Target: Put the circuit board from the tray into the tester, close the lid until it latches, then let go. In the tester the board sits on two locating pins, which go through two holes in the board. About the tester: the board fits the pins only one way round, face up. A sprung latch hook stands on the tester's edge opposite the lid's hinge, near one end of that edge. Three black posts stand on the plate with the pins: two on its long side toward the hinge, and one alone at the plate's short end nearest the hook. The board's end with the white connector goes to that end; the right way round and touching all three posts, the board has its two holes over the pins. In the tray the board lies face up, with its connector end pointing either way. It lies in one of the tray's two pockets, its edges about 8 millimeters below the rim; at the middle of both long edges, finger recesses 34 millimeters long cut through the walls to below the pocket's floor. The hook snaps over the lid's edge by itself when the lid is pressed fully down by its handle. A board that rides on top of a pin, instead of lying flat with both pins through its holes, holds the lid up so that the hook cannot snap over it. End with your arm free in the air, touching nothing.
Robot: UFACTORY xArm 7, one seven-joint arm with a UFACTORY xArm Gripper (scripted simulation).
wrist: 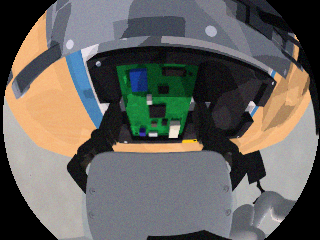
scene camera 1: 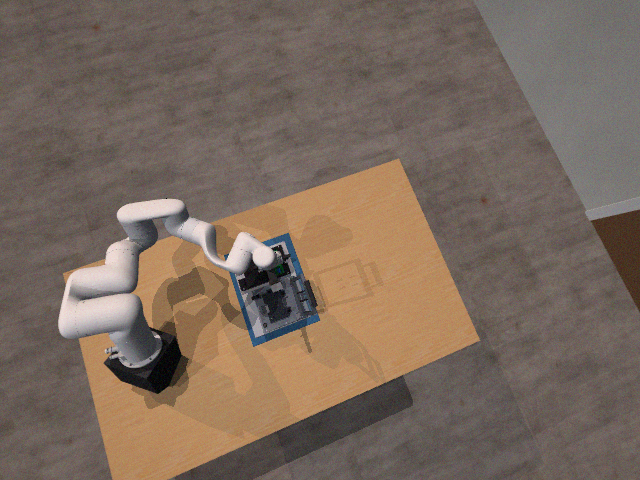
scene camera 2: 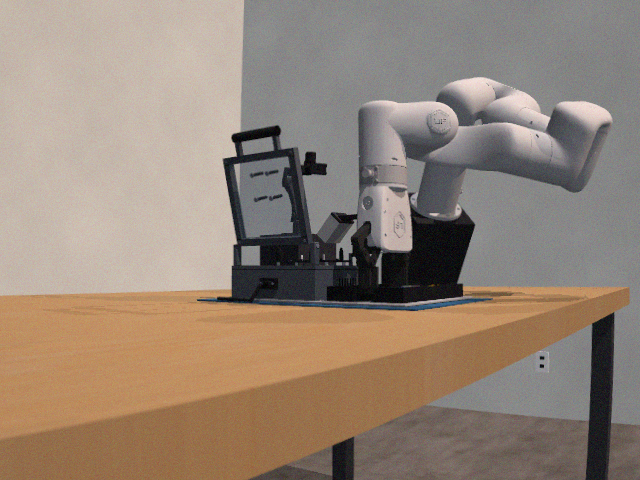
Note:
I see my gripper point(scene camera 2: 383, 292), a circuit board point(wrist: 157, 96) and a lid point(scene camera 2: 266, 191).
My gripper also shows in the wrist view point(wrist: 157, 107).

